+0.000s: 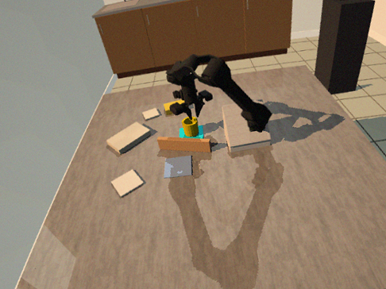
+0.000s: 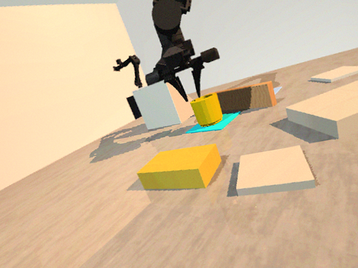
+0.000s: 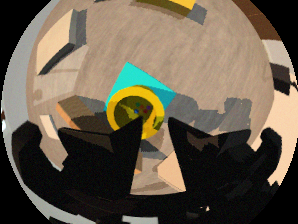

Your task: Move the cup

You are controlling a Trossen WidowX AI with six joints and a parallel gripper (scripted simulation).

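Right now my gripper tip is 4 cm above the yellow cup, 2 cm short of it and 1 cm to the right of it. From my gripper tip the other things lie so: thin tan tile (22 cm to the right, 22 cm ahead, 7 cm below); then wooden block (11 cm to the left, 6 cm below, 6 cm ahead); then yellow block (23 cm to the right, 9 cm ahead, 6 cm below).
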